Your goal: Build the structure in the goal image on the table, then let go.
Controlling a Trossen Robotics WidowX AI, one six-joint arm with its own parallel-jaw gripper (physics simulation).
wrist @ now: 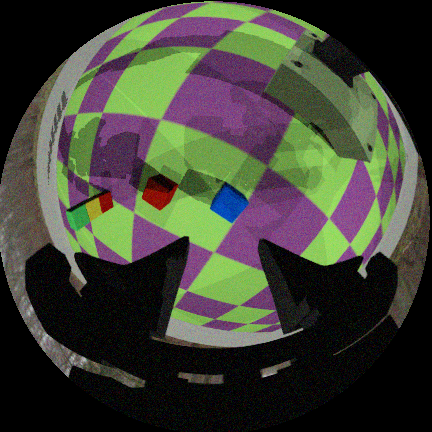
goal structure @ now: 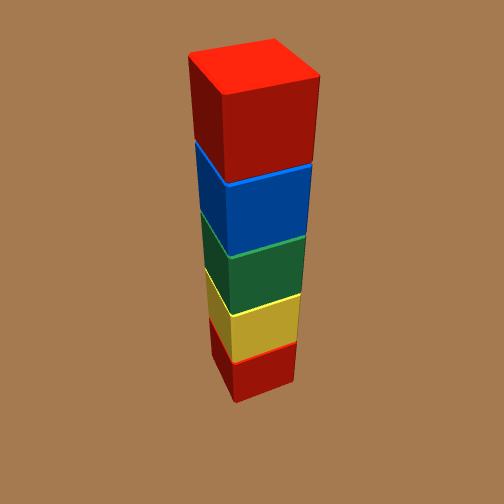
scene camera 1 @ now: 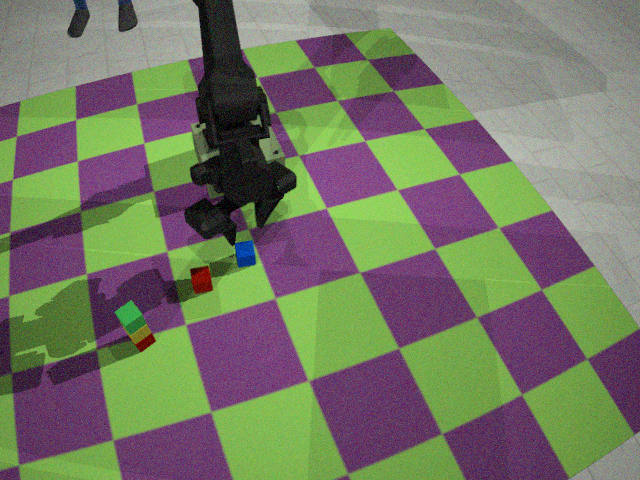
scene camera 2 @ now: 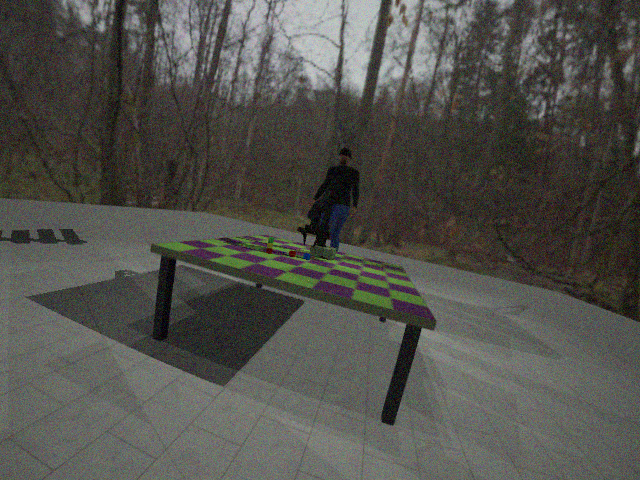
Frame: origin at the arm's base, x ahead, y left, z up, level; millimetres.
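Where they show: gripper, fingertip midpoint: (wrist: 224, 242) (scene camera 1: 245, 235) (scene camera 2: 308, 246); arm's base, origin of the base link: (scene camera 2: 321, 245).
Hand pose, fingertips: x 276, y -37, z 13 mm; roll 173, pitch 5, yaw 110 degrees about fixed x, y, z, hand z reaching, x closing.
Each offset is from my fingertips to the top centre of the thing.
A stack stands on the table at the left in scene camera 1: a green block @(dz +13, dx +80, dy -222 mm) (scene camera 1: 130, 315) (scene camera 2: 270, 240) (wrist: 78, 217) on top, a yellow block @(dz -20, dx +80, dy -223 mm) (scene camera 1: 138, 333) (wrist: 93, 209) in the middle, and a dark red block @(dz -53, dx +80, dy -222 mm) (scene camera 1: 145, 343) (wrist: 106, 201) at the bottom. A loose red cube @(dz -53, dx +11, dy -92 mm) (scene camera 1: 201, 280) (scene camera 2: 292, 253) (wrist: 160, 195) lies between the stack and a blue cube @(dz -53, dx -13, dy -1 mm) (scene camera 1: 245, 254) (scene camera 2: 307, 256) (wrist: 229, 202), apart from both. My gripper (scene camera 1: 246, 234) (wrist: 224, 242) is open and empty, held above the table near the blue cube. It is tiny and dark in scene camera 2.
The checkered green and purple table (scene camera 1: 351, 237) (scene camera 2: 310, 294) carries the arm's grey-green base (scene camera 2: 323, 252) (wrist: 320, 100) behind the cubes. A person (scene camera 2: 343, 180) stands behind the table. Arm shadows fall across the stack's side.
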